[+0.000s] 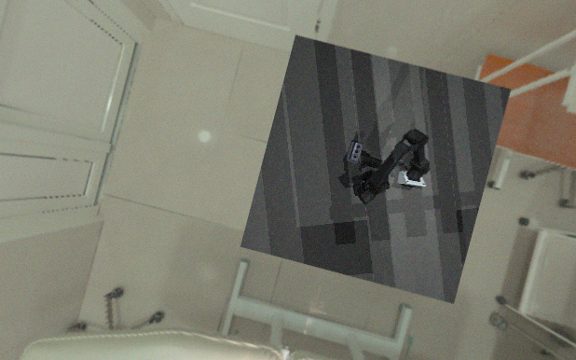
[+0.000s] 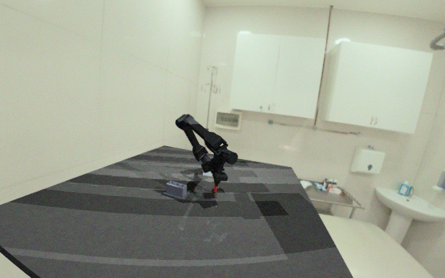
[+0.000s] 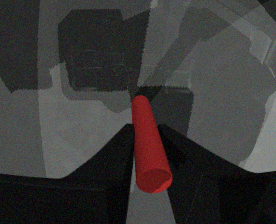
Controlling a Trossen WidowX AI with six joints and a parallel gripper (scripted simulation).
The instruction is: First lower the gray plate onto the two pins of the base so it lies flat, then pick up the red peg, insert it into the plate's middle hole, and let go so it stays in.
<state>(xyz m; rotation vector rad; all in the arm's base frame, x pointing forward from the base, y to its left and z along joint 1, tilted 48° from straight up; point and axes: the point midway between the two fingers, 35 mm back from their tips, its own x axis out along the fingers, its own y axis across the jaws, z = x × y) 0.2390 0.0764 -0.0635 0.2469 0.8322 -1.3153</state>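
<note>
Right now my gripper tip is 18 cm to the left of the gray plate and 9 cm short of it. From my gripper tip the other things lie so: base (18 cm to the right, 9 cm ahead, 4 cm below); red peg (right at my gripper tip).
</note>
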